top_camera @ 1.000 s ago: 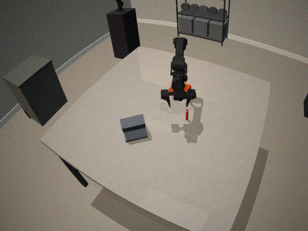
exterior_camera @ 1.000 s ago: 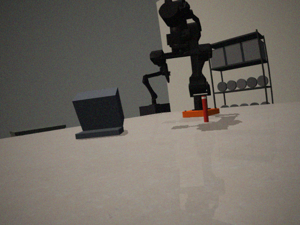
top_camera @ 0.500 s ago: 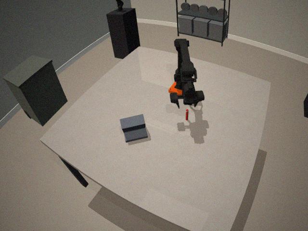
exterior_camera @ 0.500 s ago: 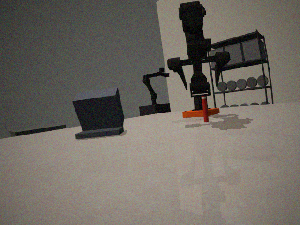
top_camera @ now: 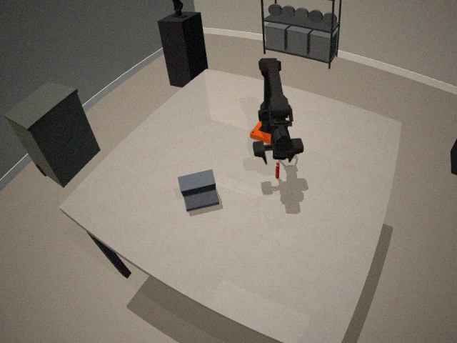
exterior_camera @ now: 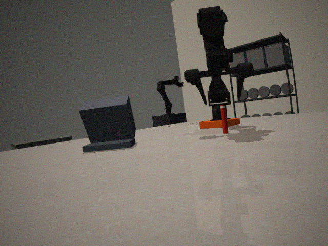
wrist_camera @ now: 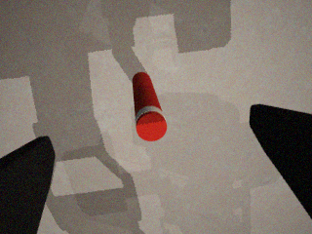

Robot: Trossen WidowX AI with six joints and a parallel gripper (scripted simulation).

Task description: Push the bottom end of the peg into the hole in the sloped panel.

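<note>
The round red peg is 3 cm below my gripper tip. The rest, counted from my gripper tip: grey sloped panel: 23 cm to the right, 22 cm ahead, 1 cm below.
</note>
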